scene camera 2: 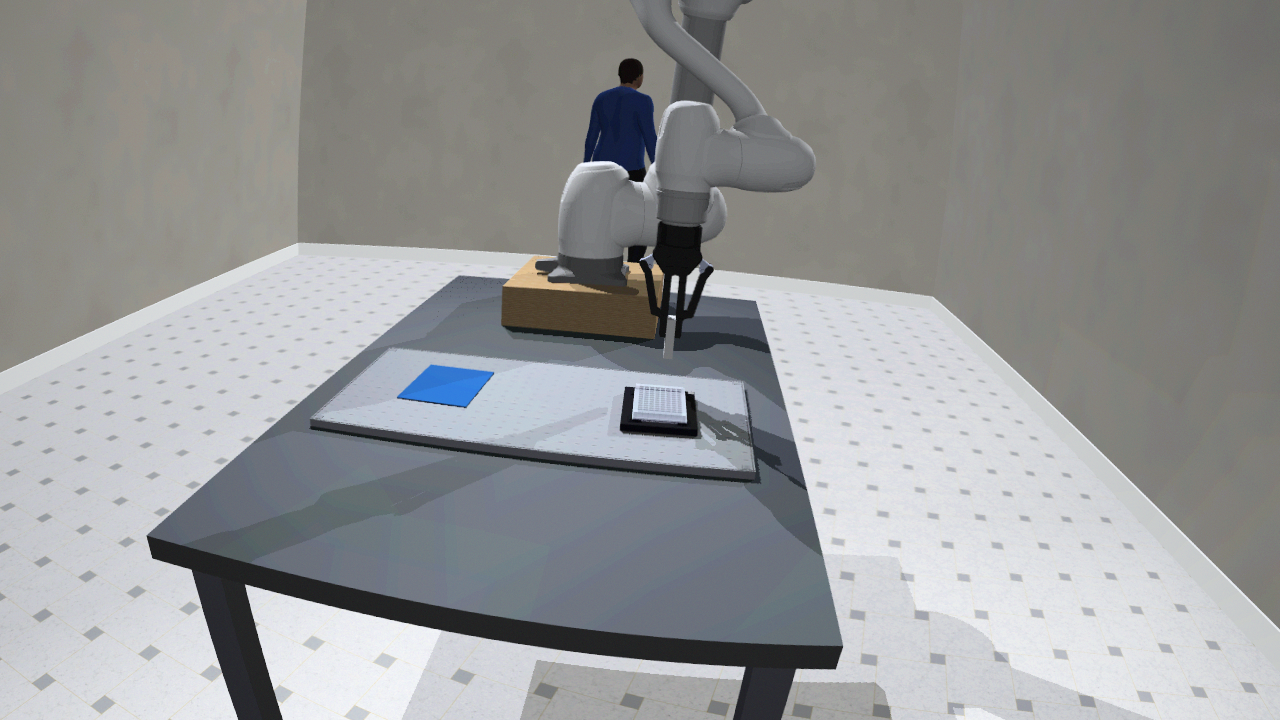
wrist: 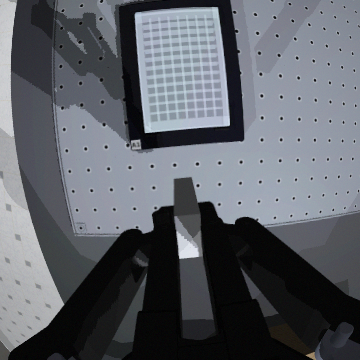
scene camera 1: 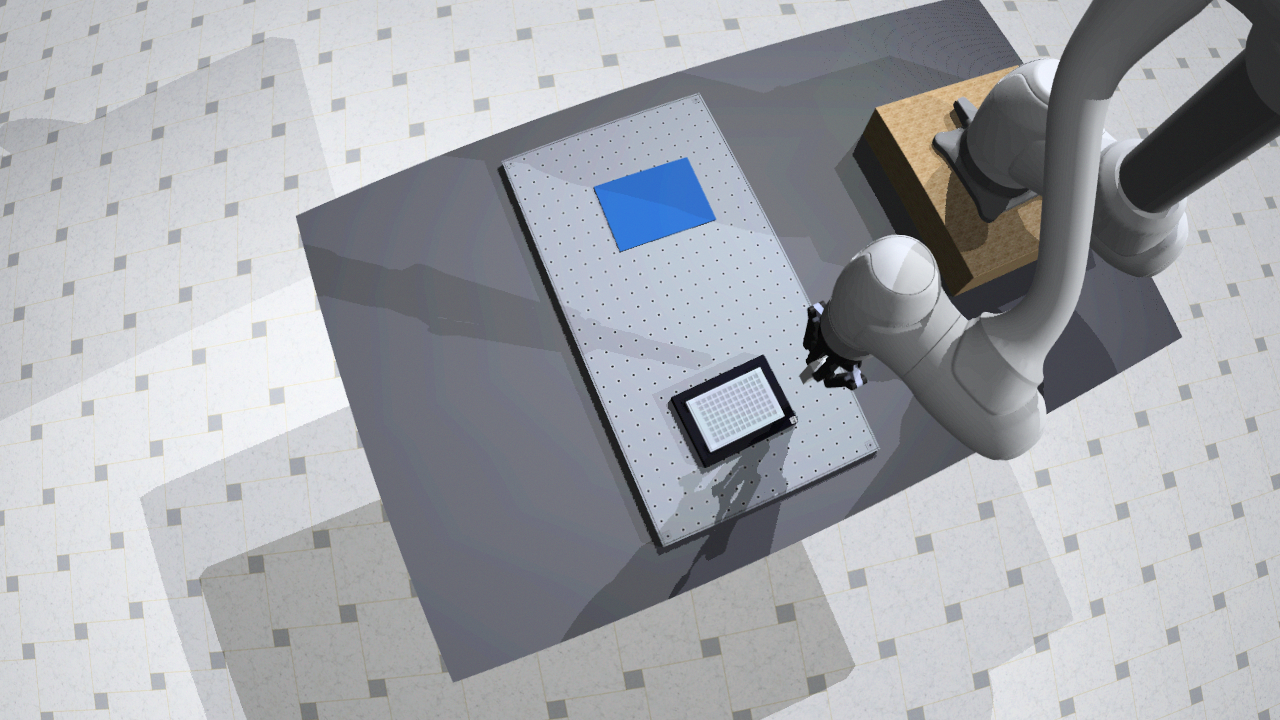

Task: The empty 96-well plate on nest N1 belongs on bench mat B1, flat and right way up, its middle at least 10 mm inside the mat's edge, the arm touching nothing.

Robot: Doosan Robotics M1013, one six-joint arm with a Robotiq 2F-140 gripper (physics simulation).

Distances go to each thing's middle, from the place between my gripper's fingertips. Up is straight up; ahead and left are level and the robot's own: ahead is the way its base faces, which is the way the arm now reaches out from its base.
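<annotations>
Black nest N1 [scene camera 1: 686, 418]: 120 mm ahead of my hand, 10 mm to the right of it, 60 mm below it. Blue bench mat B1 [scene camera 1: 642, 207]: 70 mm ahead of my hand, 380 mm to the right of it, 60 mm below it. 96-well plate [scene camera 1: 741, 406]: 120 mm ahead of my hand, 10 mm to the right of it, 40 mm below it.
</annotations>
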